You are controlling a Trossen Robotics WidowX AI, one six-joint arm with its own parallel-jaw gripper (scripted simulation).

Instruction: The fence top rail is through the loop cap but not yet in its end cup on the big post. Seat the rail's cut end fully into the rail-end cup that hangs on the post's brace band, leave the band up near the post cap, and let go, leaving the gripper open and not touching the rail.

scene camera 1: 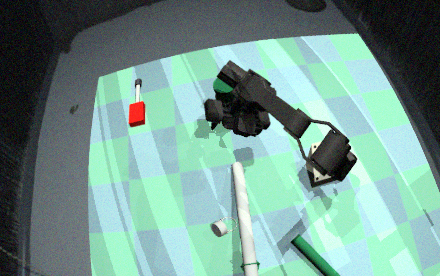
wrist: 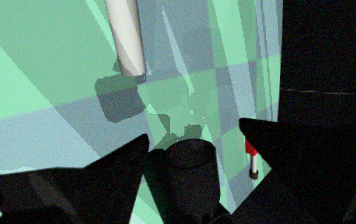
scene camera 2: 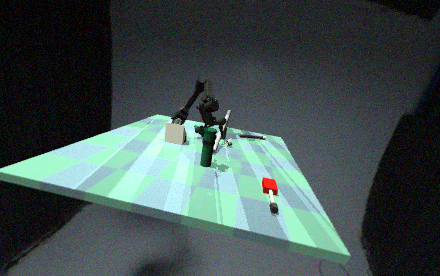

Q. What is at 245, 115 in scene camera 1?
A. My gripper.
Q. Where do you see a dark rail-end cup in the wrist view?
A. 192, 167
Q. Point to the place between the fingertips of my gripper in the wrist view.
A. At 193, 130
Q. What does my gripper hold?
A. Nothing.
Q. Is my gripper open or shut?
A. Open.
